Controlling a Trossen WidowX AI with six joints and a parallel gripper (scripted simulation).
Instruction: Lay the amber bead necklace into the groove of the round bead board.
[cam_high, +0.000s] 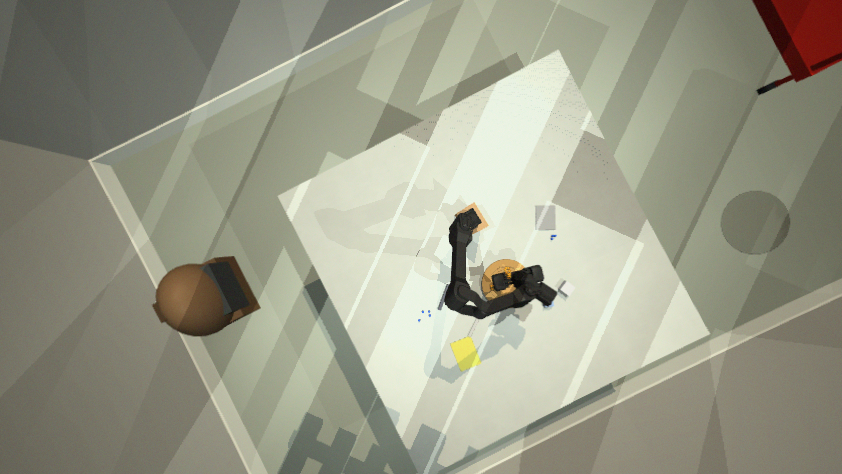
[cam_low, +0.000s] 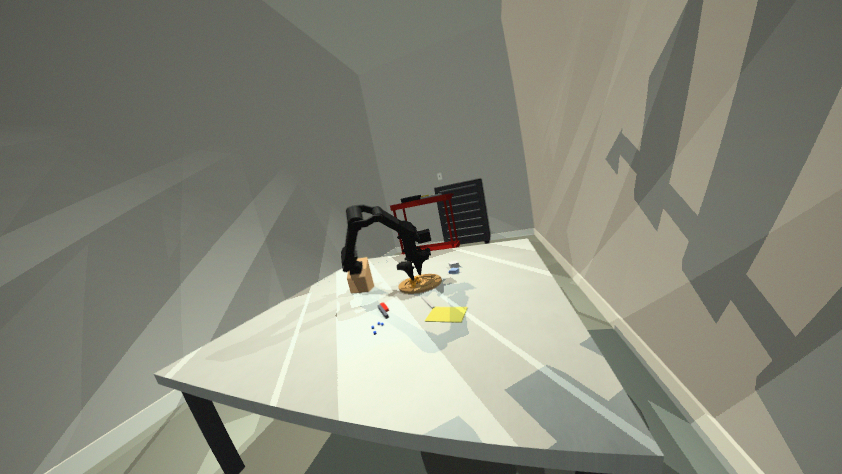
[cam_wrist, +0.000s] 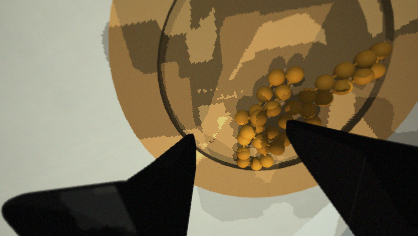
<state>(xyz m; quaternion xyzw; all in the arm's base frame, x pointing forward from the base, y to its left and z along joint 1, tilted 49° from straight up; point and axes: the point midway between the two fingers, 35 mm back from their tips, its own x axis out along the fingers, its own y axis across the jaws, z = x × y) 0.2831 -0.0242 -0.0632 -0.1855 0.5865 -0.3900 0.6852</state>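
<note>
Now: gripper tip 20 mm short of the round bead board, 30 mm to the left of it and 20 mm above it. The rest, counted from my gripper tip: light blue cube: 170 mm ahead, 70 mm to the left, 10 mm below; red-handled tool: 70 mm behind, 260 mm to the right, 20 mm below; white cube: 160 mm ahead, 160 mm to the left, 10 mm below.
</note>
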